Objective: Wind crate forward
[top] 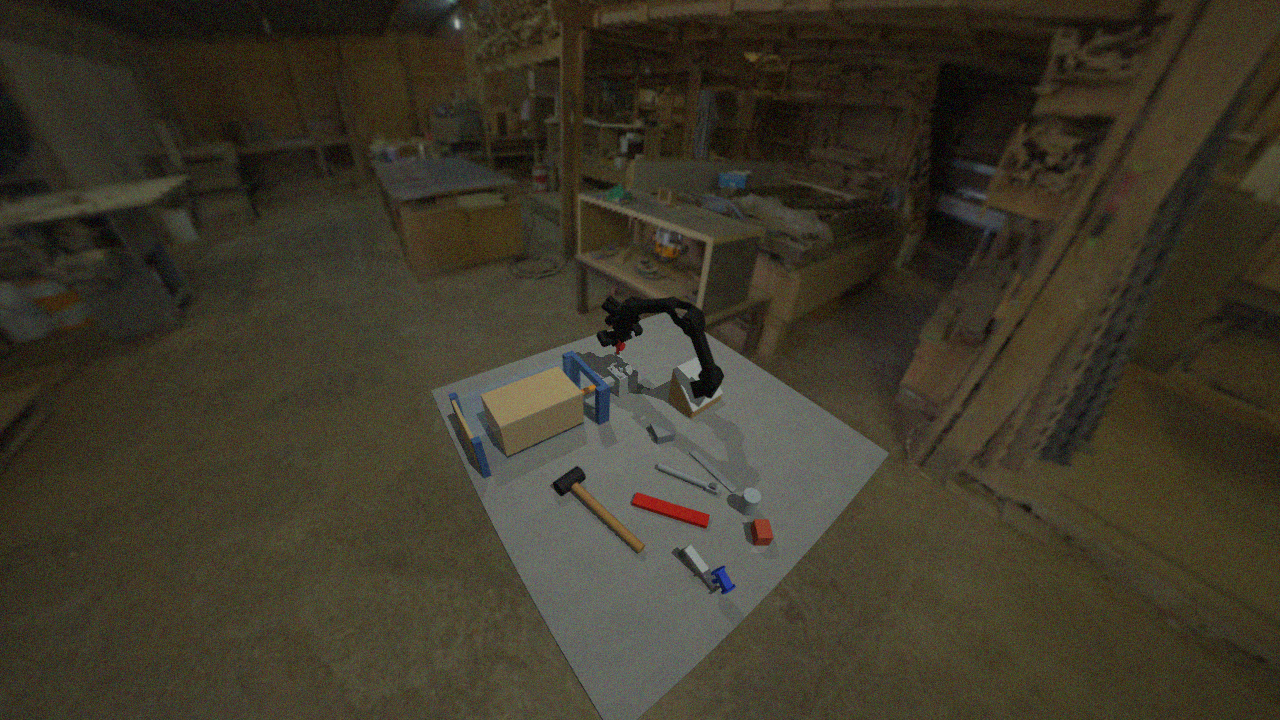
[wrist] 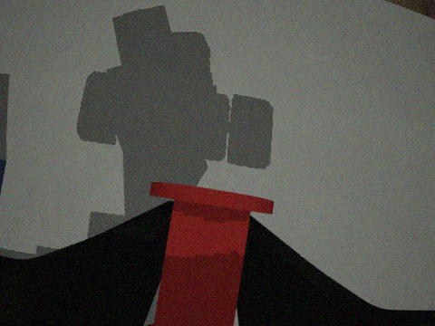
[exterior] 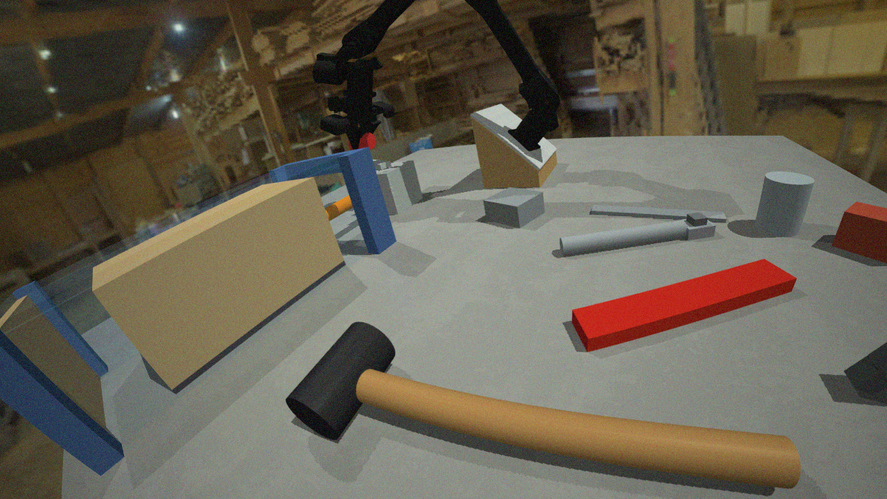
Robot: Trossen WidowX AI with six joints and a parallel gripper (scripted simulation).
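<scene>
Right now the winch handle with red knob is 10 mm ahead of my gripper tip, 50 mm to the left of it and 30 mm below it. Also, from my gripper tip: grey block 40 mm ahead, 410 mm to the left, 120 mm below; then winch 20 mm ahead, 100 mm to the left, 100 mm below; then flat grey strip 10 mm behind, 630 mm to the left, 130 mm below.
</scene>
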